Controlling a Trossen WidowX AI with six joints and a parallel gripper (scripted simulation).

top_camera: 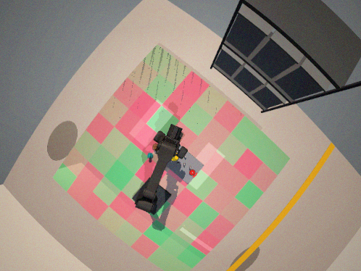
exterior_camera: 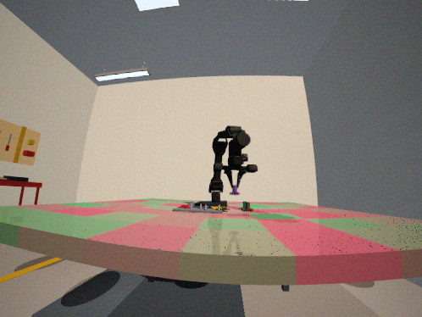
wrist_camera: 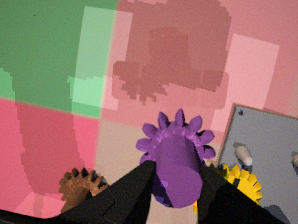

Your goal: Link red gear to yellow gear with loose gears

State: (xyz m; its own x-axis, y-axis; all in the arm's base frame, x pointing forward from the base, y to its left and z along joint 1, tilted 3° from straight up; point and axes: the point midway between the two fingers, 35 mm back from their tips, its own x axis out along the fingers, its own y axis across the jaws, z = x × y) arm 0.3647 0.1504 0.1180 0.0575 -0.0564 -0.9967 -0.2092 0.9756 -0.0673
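Now: the red gear 240 mm to the right of my gripper tip, 90 mm below it and 40 mm behind it. Also, from my gripper tip: purple gear: 10 mm below; then yellow gear: 90 mm below, 70 mm to the right, 60 mm behind; then brown gear: 100 mm behind, 90 mm below, 60 mm to the left.
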